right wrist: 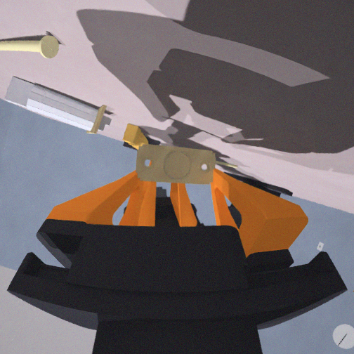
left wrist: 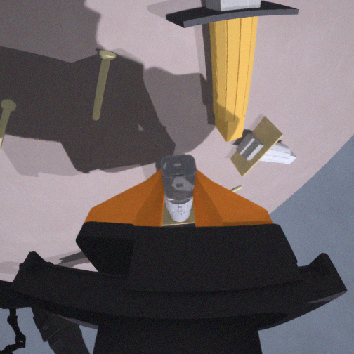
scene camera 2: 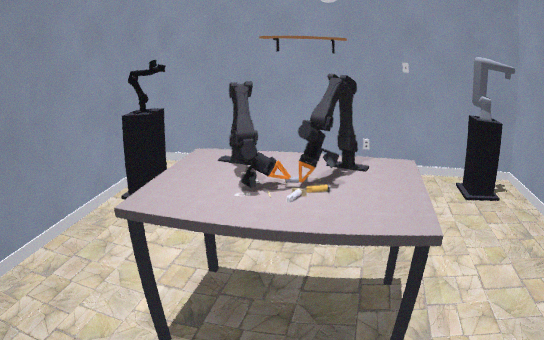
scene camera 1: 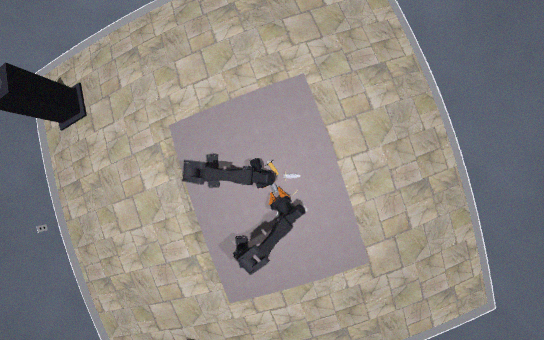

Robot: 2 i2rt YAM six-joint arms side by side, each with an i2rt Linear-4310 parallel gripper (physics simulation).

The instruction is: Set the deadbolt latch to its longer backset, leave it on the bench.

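The deadbolt latch (scene camera 1: pixel 274 188) (scene camera 2: pixel 292 181) (left wrist: pixel 179 185) is held just above the bench between both grippers. Its grey tail end is between the fingers of my left gripper (scene camera 2: pixel 303 180) (left wrist: pixel 178 175), shut on it. My right gripper (scene camera 1: pixel 277 191) (right wrist: pixel 176 175) is shut on the other end, at the brass faceplate (right wrist: pixel 176 165). The faceplate faces the right wrist camera, with two holes and a round centre. In scene camera 1 the left gripper is hidden under its arm. How far the body is extended is too small or hidden to tell.
On the bench (scene camera 2: pixel 200 212) lie a yellow-handled tool (scene camera 1: pixel 272 168) (scene camera 2: pixel 316 188) (left wrist: pixel 233 70), a white part with a brass plate (scene camera 1: pixel 292 175) (scene camera 2: pixel 294 195) (left wrist: pixel 261 147) (right wrist: pixel 65 107) near its tip, and pale screws (left wrist: pixel 101 87) (right wrist: pixel 49 46). A small clear piece (scene camera 2: pixel 242 194) lies farther left in scene camera 2.
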